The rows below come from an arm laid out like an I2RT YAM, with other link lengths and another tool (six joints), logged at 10 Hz.
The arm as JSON. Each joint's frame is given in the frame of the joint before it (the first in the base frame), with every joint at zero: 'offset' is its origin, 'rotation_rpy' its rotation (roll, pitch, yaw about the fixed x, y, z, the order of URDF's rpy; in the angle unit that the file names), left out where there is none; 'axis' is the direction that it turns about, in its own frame. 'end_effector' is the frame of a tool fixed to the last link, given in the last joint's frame.
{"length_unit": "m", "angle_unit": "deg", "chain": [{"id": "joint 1", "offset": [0.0, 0.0, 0.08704], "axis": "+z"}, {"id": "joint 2", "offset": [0.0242, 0.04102, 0.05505], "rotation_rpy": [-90.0, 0.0, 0.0], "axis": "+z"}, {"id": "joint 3", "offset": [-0.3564, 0.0, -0.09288], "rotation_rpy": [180.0, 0.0, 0.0], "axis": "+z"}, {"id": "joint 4", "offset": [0.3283, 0.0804, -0.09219], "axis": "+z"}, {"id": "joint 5", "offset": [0.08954, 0.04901, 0.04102], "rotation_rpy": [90.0, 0.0, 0.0], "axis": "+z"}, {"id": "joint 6", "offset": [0.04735, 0.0, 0.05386], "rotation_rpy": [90.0, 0.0, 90.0], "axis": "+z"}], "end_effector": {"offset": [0.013, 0.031, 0.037], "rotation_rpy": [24.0, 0.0, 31.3]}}
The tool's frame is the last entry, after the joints.
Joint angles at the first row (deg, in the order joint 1, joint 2, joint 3, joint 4, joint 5, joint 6):
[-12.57 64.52 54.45 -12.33 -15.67 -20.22]
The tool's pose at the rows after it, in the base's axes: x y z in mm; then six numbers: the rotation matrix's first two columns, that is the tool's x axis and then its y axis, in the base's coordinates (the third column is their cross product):
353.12 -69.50 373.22 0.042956 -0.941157 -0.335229 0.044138 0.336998 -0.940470
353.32 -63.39 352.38 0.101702 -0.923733 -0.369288 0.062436 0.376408 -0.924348
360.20 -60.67 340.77 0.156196 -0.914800 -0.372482 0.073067 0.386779 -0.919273
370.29 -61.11 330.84 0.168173 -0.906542 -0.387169 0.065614 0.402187 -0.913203
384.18 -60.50 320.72 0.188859 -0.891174 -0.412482 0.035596 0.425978 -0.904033
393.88 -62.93 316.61 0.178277 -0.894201 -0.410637 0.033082 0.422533 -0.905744
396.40 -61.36 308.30 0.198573 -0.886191 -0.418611 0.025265 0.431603 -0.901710
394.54 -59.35 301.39 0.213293 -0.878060 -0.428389 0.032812 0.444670 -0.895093
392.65 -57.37 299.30 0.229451 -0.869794 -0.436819 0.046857 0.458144 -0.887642
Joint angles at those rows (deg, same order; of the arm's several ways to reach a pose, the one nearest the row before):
[-12.57 63.97 50.49 -7.32 -21.03 -18.25]
[-12.57 63.50 45.69 -0.67 -24.56 -16.52]
[-12.57 64.68 43.54 4.27 -27.36 -16.56]
[-12.57 66.95 43.14 6.95 -28.38 -15.89]
[-12.50 70.21 43.84 8.47 -30.37 -15.25]
[-12.40 72.24 44.64 9.31 -29.71 -15.34]
[-12.39 73.15 43.74 11.17 -31.07 -15.19]
[-12.39 73.10 42.02 13.87 -31.92 -14.33]
[-12.39 72.79 40.74 16.34 -32.69 -13.28]

